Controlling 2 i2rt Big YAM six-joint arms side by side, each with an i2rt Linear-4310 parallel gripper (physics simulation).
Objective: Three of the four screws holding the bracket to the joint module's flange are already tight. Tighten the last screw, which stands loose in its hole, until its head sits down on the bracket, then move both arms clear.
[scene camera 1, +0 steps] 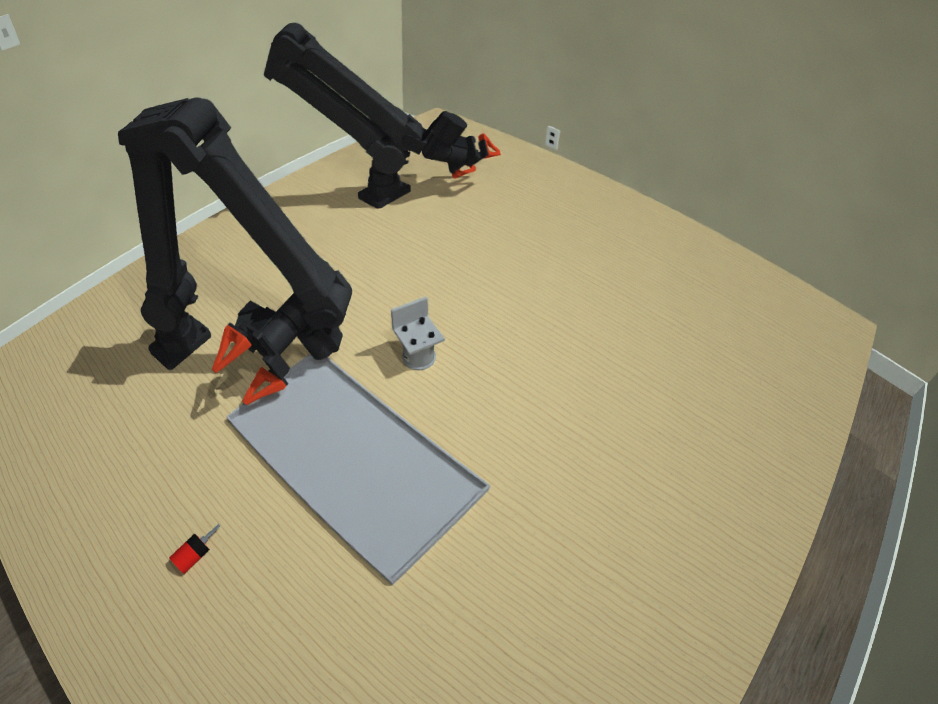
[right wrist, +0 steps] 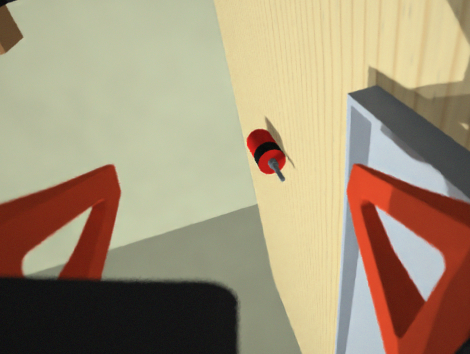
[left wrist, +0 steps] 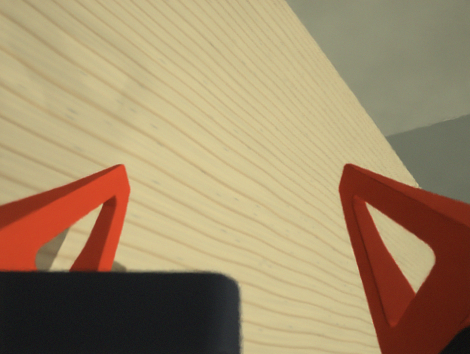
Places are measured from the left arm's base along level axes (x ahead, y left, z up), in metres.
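Pixels of known places: left gripper, between the fingertips: [scene camera 1: 487, 160] [left wrist: 234, 176]; right gripper, between the fingertips: [scene camera 1: 229, 387] [right wrist: 233, 177]; left arm's base, origin of its link: [scene camera 1: 384, 194]; right arm's base, origin of its link: [scene camera 1: 180, 344].
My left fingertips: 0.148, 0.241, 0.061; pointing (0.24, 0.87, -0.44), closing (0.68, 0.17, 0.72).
For each thing: its top centre in the pictures, then the offset to it from my left fingertips, as dx, dy, dz.
- round grey joint module, centre of its top: [scene camera 1: 418, 333] +0.310, -0.588, +0.003
- grey shallow tray, centre of its top: [scene camera 1: 347, 450] +0.370, -0.824, -0.045
The grey L-shaped bracket [scene camera 1: 409, 312] sits on the round grey joint module [scene camera 1: 418, 358] near the middle of the scene view, upright. Dark screw heads [scene camera 1: 413, 341] [scene camera 1: 431, 334] [scene camera 1: 422, 320] [scene camera 1: 404, 328] show on its flat plate. At this size I cannot tell whether any head stands higher than the others. My right gripper [scene camera 1: 231, 386] [right wrist: 233, 177] is open and empty above the tray's back left corner, left of the bracket and apart from it. My left gripper [scene camera 1: 487, 161] [left wrist: 234, 176] is open and empty at the back, far from the bracket.
A grey shallow tray [scene camera 1: 356, 462] [right wrist: 344, 280] lies in front of the bracket. A short red-and-black tool with a thin grey shaft [scene camera 1: 185, 556] [right wrist: 261, 142] lies at the front left, near the table's edge. Walls stand behind the table.
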